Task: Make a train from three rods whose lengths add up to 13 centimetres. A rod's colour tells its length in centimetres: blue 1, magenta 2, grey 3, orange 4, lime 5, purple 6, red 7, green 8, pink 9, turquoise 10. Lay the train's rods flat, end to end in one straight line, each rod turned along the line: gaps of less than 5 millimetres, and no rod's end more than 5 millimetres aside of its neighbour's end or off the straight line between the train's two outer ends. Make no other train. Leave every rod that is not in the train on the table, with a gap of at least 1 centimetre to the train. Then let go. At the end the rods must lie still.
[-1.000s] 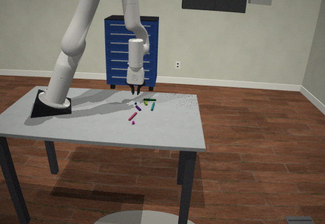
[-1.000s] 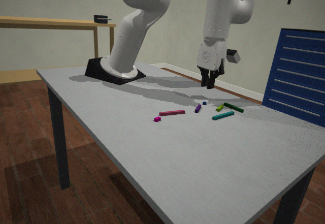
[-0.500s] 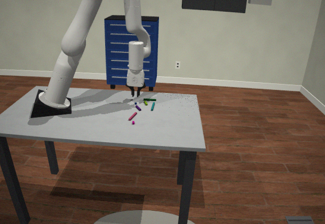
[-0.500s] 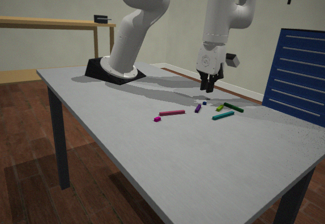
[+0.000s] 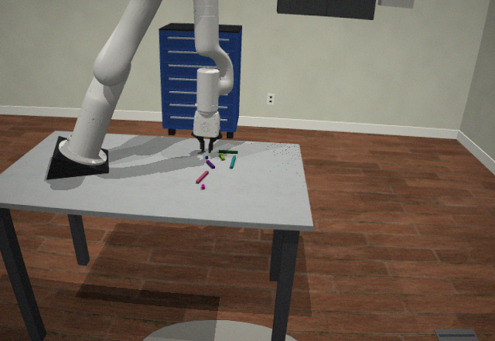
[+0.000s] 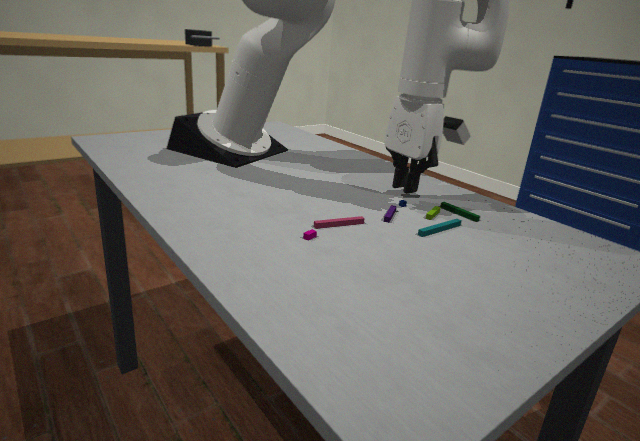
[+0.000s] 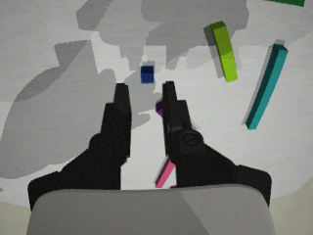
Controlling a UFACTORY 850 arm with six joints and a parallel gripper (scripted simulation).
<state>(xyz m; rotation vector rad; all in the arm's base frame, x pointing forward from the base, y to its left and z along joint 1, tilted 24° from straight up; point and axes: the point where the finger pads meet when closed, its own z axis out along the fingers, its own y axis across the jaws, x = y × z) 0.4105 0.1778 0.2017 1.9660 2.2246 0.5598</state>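
The blue rod lies 50 mm below my hand. Also, from my hand: lime rod (60 mm ahead, 30 mm to the left, 50 mm below); purple rod (40 mm ahead, 50 mm to the right, 50 mm below); green rod (60 mm ahead, 90 mm to the left, 50 mm below).
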